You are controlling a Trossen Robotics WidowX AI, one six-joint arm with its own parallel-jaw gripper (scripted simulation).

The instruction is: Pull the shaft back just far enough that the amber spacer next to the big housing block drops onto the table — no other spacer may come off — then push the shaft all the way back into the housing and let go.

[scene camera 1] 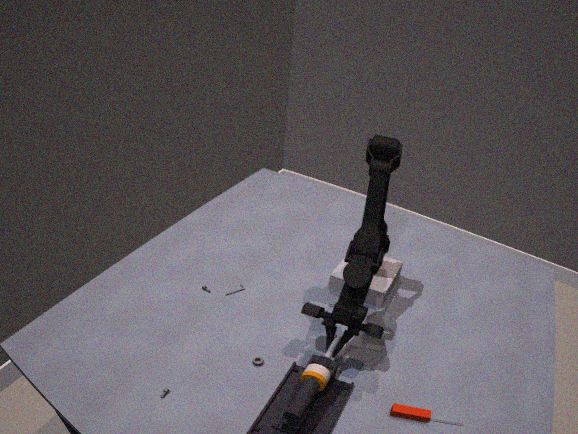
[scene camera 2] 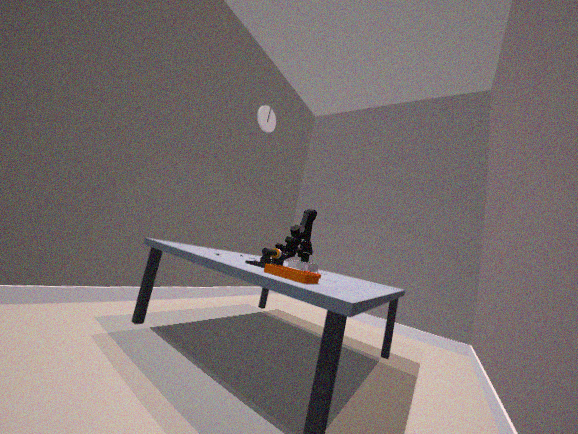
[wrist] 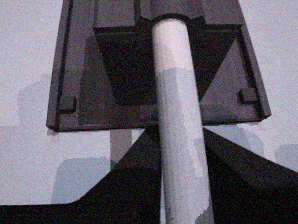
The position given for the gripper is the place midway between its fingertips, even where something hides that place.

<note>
In view: the gripper [scene camera 1: 329, 356].
The gripper shows as well in the wrist view [wrist: 171, 133].
</note>
